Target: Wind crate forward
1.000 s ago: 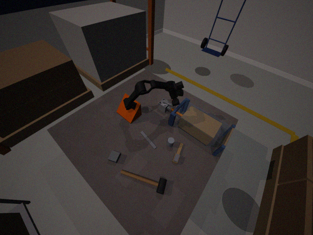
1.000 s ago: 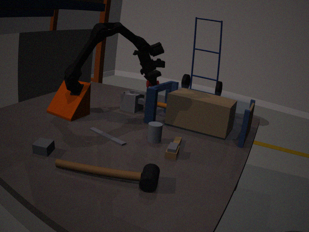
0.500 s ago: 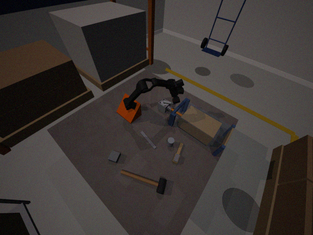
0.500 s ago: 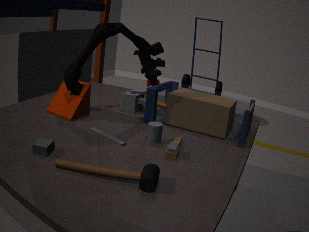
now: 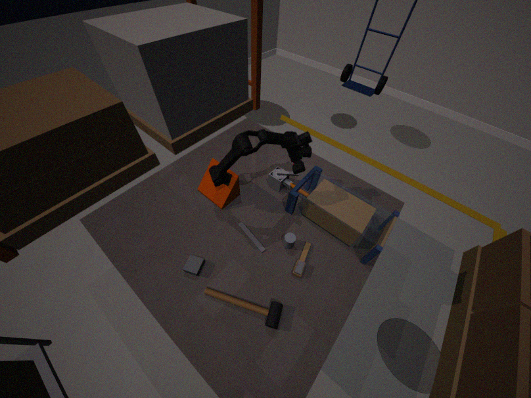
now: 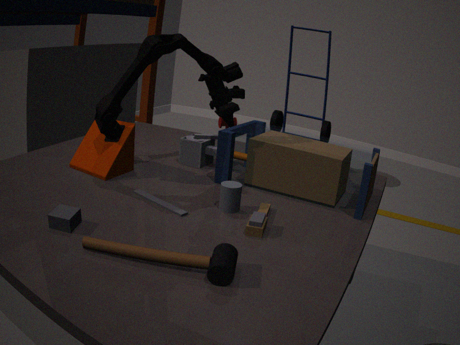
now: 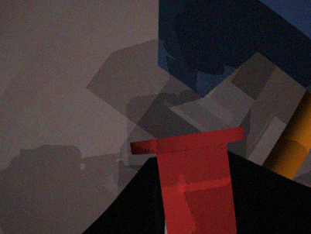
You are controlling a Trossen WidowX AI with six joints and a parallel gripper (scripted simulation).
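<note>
Now: the grey winch 110 mm behind my gripper tip, 70 mm to the right of it and 100 mm below it. Round my gripper tip: flat grey bar (20 mm behind, 450 mm to the right, 130 mm below); red knob (10 mm behind, 10 mm to the right); small wooden tool (250 mm ahead, 420 mm to the right, 110 mm below).
</note>
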